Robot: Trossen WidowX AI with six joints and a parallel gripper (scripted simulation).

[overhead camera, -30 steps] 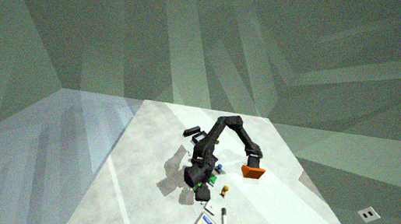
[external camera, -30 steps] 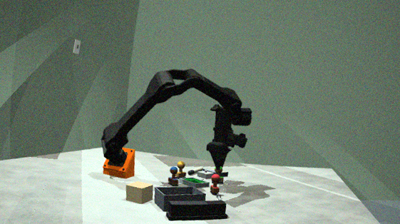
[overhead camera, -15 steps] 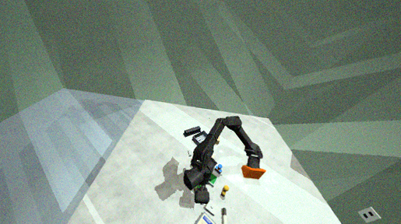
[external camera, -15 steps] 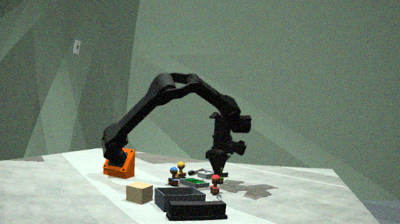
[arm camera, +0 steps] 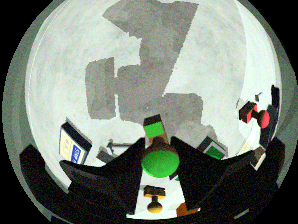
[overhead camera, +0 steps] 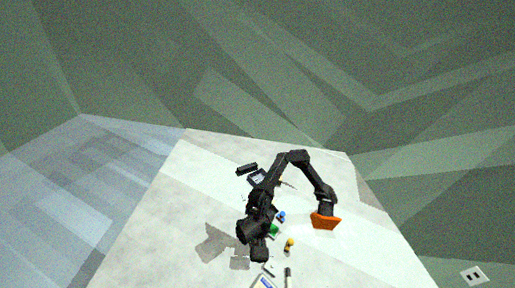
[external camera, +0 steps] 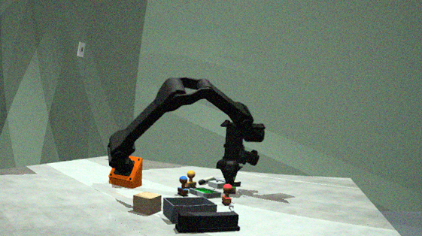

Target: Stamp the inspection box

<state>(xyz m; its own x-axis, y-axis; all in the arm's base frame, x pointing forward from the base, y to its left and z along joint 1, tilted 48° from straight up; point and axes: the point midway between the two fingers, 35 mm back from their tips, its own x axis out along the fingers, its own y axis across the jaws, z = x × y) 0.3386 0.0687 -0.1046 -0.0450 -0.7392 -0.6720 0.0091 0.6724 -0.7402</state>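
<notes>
The green ink pad lies 7 cm to the right of my gripper tip, 7 cm behind it and 2 cm below it. From my gripper tip the other things lie so: green-knobbed stamp (right at my gripper tip); then yellow-knobbed stamp (14 cm behind); then red-knobbed stamp (16 cm to the right, 2 cm ahead).
</notes>
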